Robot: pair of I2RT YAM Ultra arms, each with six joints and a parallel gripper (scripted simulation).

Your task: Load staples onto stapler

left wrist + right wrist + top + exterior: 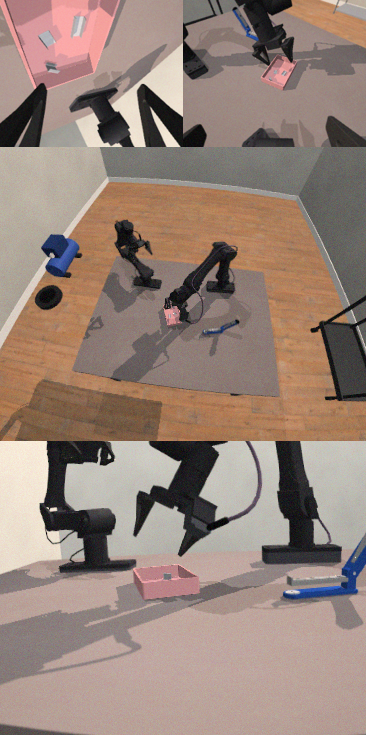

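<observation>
Now: left hand 70 mm above the pink tray and 10 mm short of it. Also, from my left hand: blue stapler 320 mm to the left, 100 mm ahead, 40 mm below.
</observation>
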